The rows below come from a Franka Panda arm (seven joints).
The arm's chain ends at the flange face. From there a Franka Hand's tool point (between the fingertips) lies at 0.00 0.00 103.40 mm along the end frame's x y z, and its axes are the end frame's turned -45 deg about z.
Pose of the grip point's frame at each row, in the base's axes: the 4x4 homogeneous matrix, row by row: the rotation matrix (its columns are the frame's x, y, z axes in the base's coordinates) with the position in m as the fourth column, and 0 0 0 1 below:
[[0.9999 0.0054 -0.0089 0.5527], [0.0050 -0.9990 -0.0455 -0.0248], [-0.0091 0.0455 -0.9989 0.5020], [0 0 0 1]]
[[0.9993 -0.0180 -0.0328 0.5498], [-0.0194 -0.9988 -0.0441 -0.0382], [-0.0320 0.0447 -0.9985 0.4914], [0 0 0 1]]
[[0.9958 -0.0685 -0.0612 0.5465], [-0.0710 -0.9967 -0.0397 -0.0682], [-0.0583 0.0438 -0.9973 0.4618], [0 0 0 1]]
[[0.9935 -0.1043 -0.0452 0.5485], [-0.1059 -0.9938 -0.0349 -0.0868], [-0.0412 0.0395 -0.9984 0.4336], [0 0 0 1]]
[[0.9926 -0.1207 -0.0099 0.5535], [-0.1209 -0.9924 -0.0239 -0.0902], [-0.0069 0.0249 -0.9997 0.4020], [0 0 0 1]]
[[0.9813 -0.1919 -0.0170 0.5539], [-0.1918 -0.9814 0.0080 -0.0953], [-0.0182 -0.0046 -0.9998 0.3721], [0 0 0 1]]
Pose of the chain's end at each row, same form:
[[0.7109 -0.7032 -0.0089 0.5536], [-0.7029 -0.7099 -0.0455 -0.0201], [0.0257 0.0386 -0.9989 0.6053], [0 0 0 1]]
[[0.6939 -0.7193 -0.0328 0.5532], [-0.7200 -0.6925 -0.0441 -0.0336], [0.0090 0.0542 -0.9985 0.5946], [0 0 0 1]]
[[0.6557 -0.7526 -0.0612 0.5528], [-0.7550 -0.6546 -0.0397 -0.0641], [-0.0103 0.0722 -0.9973 0.5649], [0 0 0 1]]
[[0.6288 -0.7763 -0.0452 0.5532], [-0.7776 -0.6278 -0.0349 -0.0832], [-0.0012 0.0571 -0.9984 0.5368], [0 0 0 1]]
[[0.6165 -0.7872 -0.0099 0.5545], [-0.7872 -0.6162 -0.0239 -0.0877], [0.0127 0.0225 -0.9997 0.5054], [0 0 0 1]]
[[0.5582 -0.8296 -0.0170 0.5557], [-0.8296 -0.5583 0.0080 -0.0961], [-0.0161 0.0096 -0.9998 0.4755], [0 0 0 1]]

